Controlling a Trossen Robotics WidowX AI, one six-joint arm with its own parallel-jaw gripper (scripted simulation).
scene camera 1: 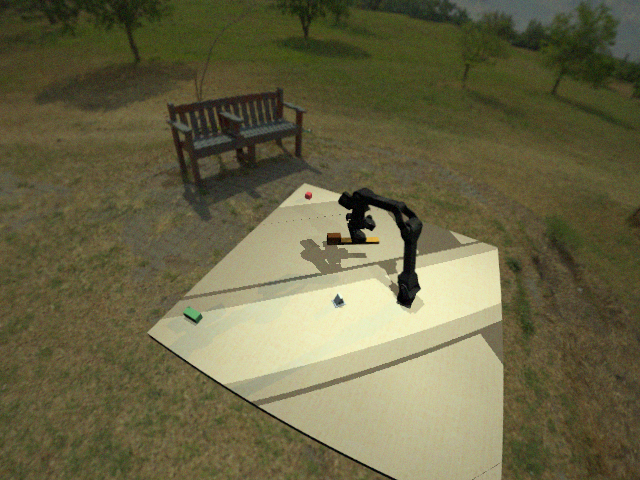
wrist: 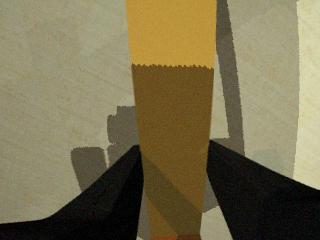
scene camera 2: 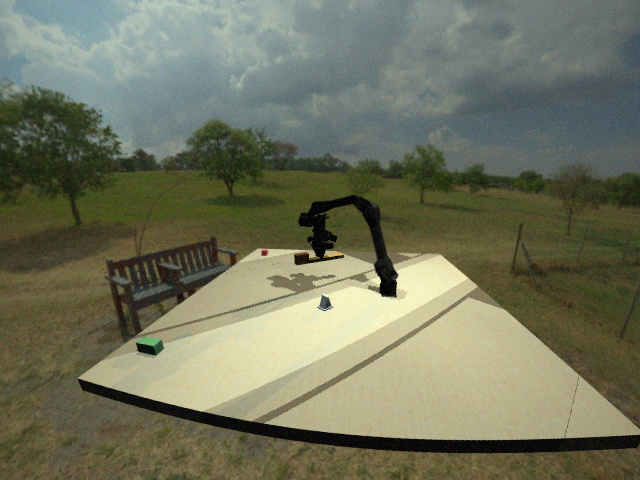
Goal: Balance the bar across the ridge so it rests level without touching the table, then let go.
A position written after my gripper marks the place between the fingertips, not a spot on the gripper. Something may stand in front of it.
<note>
My gripper (wrist: 172, 150) carries a bar (wrist: 173, 56).
</note>
